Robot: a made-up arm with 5 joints. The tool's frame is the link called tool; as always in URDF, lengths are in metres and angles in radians. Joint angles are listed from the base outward. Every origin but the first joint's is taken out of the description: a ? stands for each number. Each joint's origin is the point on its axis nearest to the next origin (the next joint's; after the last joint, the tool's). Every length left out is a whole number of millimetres.
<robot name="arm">
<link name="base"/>
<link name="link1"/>
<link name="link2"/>
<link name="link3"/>
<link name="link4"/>
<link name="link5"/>
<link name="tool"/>
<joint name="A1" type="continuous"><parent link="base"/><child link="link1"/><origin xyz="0 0 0.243"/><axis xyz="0 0 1"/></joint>
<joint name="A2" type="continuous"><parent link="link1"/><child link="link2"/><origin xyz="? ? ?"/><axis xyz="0 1 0"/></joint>
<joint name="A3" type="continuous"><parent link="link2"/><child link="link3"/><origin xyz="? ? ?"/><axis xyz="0 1 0"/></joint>
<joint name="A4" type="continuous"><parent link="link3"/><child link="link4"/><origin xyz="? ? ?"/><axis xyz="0 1 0"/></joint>
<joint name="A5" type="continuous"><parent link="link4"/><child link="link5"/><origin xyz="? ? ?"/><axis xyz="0 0 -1"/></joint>
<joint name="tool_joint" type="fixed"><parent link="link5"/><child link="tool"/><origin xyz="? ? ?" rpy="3.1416 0 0"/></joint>
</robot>
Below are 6 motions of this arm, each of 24 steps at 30 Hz.
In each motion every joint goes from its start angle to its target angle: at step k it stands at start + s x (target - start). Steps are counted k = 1, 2, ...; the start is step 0. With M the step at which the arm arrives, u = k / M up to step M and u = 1 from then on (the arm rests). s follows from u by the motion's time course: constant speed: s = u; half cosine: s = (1 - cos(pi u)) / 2; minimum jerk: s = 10 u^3 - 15 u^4 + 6 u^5.
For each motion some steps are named. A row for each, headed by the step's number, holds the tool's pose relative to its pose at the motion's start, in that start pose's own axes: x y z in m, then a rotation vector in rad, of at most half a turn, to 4 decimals.
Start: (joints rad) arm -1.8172 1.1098 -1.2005 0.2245 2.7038
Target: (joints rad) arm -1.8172 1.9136 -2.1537 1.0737 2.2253
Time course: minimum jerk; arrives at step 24
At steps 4, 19, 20, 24:
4: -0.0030 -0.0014 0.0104 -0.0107 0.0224 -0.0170
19: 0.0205 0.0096 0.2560 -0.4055 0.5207 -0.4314
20: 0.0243 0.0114 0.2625 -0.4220 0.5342 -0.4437
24: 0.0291 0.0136 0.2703 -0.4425 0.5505 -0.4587

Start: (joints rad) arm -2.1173 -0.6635 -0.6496 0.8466 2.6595
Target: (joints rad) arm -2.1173 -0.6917 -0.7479 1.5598 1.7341
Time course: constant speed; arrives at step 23
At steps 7, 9, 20, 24:
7: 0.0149 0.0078 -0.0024 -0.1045 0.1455 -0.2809
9: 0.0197 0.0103 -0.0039 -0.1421 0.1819 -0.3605
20: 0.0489 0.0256 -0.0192 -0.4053 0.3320 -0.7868
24: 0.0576 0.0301 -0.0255 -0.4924 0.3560 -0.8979

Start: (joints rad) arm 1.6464 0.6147 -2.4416 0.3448 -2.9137
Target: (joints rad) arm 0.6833 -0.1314 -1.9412 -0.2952 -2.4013
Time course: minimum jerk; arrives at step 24
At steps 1, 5, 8, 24:
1: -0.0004 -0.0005 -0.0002 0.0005 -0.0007 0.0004
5: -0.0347 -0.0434 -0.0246 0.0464 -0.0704 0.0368
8: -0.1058 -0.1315 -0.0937 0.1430 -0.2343 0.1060
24: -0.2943 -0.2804 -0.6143 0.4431 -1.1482 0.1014

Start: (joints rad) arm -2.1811 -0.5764 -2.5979 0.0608 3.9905
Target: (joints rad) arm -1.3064 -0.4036 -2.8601 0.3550 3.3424
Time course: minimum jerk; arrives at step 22
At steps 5, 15, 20, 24:
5: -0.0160 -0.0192 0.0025 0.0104 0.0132 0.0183
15: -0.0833 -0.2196 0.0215 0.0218 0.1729 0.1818
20: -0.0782 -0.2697 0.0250 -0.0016 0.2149 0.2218
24: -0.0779 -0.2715 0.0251 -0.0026 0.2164 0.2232

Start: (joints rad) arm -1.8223 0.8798 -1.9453 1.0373 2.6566
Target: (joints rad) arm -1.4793 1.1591 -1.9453 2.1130 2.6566
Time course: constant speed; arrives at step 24
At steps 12, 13, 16, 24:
12: 0.0382 0.1727 0.1425 -0.2678 0.6228 -0.1665
13: 0.0442 0.1864 0.1513 -0.2853 0.6769 -0.1792
16: 0.0639 0.2264 0.1744 -0.3332 0.8409 -0.2157
24: 0.1234 0.3220 0.2152 -0.4269 1.2906 -0.2951

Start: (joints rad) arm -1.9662 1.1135 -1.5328 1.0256 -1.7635
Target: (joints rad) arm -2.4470 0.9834 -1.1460 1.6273 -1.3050
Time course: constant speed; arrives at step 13
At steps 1, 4, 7, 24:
1: -0.0201 -0.0187 0.0134 0.0612 0.0332 0.0649
4: -0.0704 -0.0799 0.0524 0.2500 0.1315 0.2499
7: -0.1057 -0.1466 0.0884 0.4478 0.2268 0.4166
24: -0.1346 -0.2855 0.1450 0.8721 0.4025 0.6761

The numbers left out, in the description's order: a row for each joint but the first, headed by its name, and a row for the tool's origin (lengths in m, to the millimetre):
A2: 0 0 0
A3: 0.065 0 0.346
A4: 0.111 0 -0.492
A5: 0.094 0 -0.12
tool: 0 0 0

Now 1 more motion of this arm.
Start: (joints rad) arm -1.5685 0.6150 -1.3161 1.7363 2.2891
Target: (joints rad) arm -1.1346 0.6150 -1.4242 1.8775 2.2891
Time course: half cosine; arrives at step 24
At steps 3, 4, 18, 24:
3: -0.0068 0.0073 -0.0017 0.0084 0.0115 -0.0084
4: -0.0120 0.0129 -0.0030 0.0148 0.0203 -0.0148
18: -0.1402 0.1817 -0.0033 0.1903 0.2602 -0.1845
24: -0.1606 0.2159 0.0036 0.2234 0.3051 -0.2152

